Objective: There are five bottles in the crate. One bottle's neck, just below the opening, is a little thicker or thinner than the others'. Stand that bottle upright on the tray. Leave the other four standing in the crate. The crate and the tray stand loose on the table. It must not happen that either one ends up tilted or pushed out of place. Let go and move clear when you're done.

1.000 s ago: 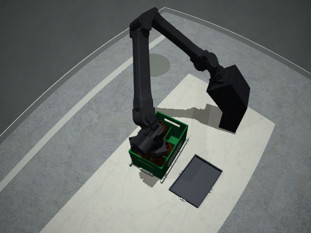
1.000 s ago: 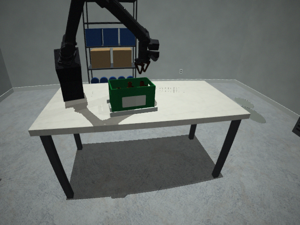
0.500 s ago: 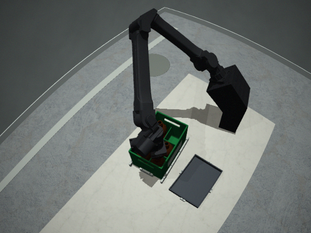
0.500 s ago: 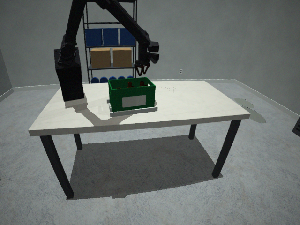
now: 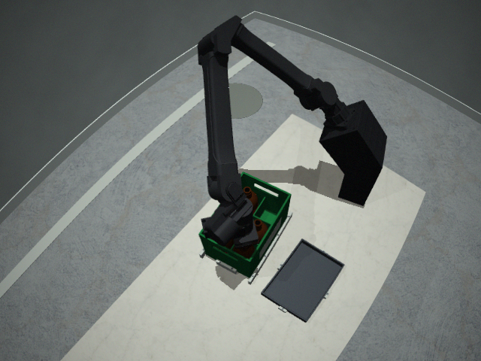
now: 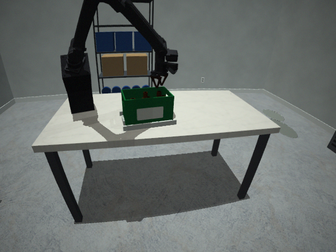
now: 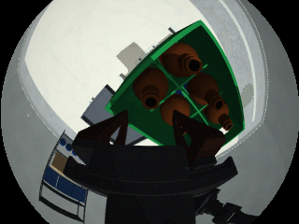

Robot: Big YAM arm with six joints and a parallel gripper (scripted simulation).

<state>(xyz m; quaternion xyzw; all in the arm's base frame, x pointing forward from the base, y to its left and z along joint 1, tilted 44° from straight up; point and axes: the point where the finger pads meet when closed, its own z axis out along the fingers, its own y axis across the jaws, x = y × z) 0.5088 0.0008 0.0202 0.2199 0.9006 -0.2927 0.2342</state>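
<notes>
Now: the crate 8 cm behind my hand, 6 cm to the right of it and 12 cm below it. Also, from my hand: tray: 7 cm behind, 21 cm to the left, 19 cm below.
</notes>
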